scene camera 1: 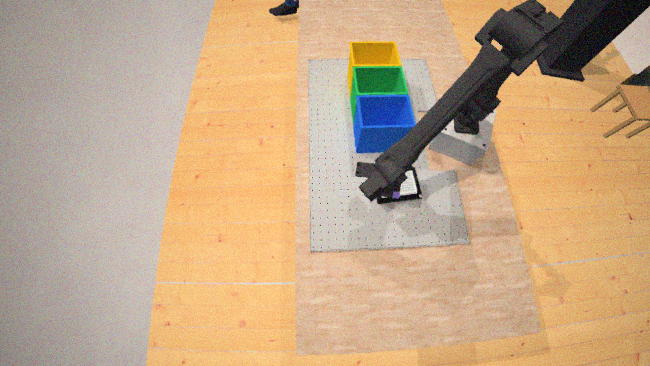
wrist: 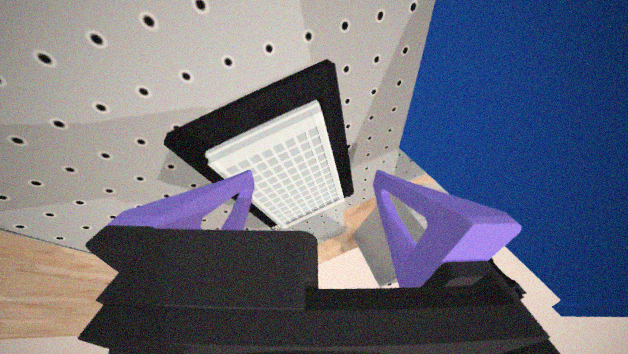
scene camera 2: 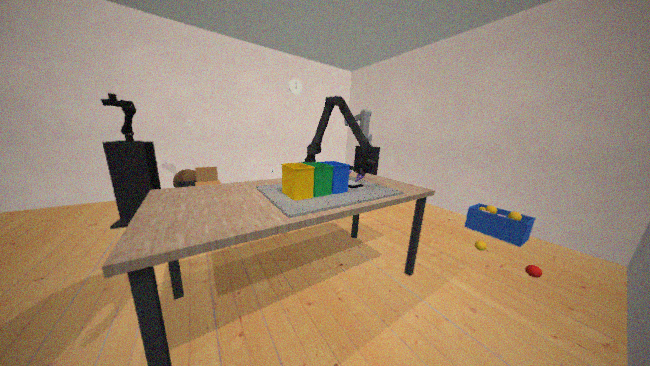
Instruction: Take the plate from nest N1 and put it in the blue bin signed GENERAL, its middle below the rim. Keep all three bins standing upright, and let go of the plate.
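Where they show: gripper, fingertip midpoint: (wrist: 313, 177) (scene camera 2: 350, 180); arm's base, link origin: (scene camera 1: 464, 118).
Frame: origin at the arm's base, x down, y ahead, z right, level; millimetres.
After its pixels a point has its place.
The white plate with a grid of square wells (wrist: 295, 170) {x 96, y 249, z -233 mm} (scene camera 1: 409, 184) {x 95, y 187, z -236 mm} sits in a black nest (wrist: 260, 97) {x 108, y 309, z -244 mm} (scene camera 1: 400, 200) {x 109, y 216, z -294 mm}. My gripper (wrist: 313, 177) {x 78, y 254, z -223 mm} is open and empty, with purple fingers above the plate; in the wrist view the left finger overlaps the plate and the right finger stands off to its right. In scene camera 1 the arm hides part of the nest. The blue bin (scene camera 1: 382, 138) {x 16, y 301, z -108 mm} (scene camera 2: 341, 178) {x 24, y 389, z -60 mm} (wrist: 525, 110) {x 37, y 304, z -109 mm} stands upright beside the nest. The green bin (scene camera 1: 380, 80) {x 5, y 310, z 144 mm} (scene camera 2: 323, 180) {x 23, y 408, z 76 mm} and the yellow bin (scene camera 1: 374, 53) {x -8, y 336, z 274 mm} (scene camera 2: 298, 182) {x 18, y 432, z 239 mm} stand upright in a row behind it. No signs are readable.
The bins and nest stand on a grey perforated board (scene camera 1: 332, 220) {x 119, y 447, z -383 mm} (scene camera 2: 300, 209) {x 119, y 568, z 274 mm} on the wooden table (scene camera 1: 400, 310) {x 133, y 205, z -655 mm} (scene camera 2: 200, 215) {x 132, y 453, z 701 mm}. A grey block (scene camera 1: 459, 145) {x 41, y 12, z -89 mm} lies beside the board, under the arm. The blue bin's wall rises close to the right finger in the wrist view.
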